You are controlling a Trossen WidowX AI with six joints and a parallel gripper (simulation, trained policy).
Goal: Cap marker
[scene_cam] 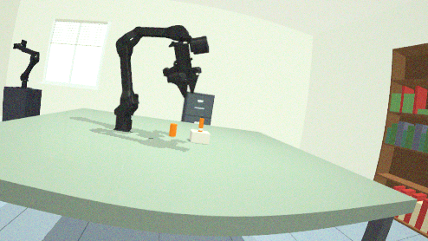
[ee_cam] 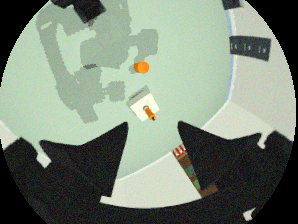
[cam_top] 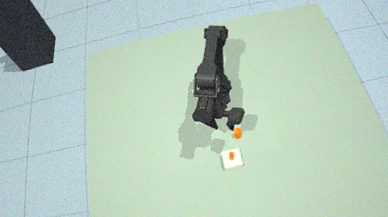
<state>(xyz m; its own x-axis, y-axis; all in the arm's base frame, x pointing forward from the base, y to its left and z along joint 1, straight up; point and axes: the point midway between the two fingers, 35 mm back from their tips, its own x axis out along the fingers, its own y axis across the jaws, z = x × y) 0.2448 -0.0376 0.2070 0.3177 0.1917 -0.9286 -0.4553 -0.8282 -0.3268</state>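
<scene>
The orange cap lies 40 mm behind my gripper tip, 60 mm to the left of it and 150 mm below it. Also, from my gripper tip: white holder block 70 mm ahead, 10 mm to the left, 150 mm below.
</scene>
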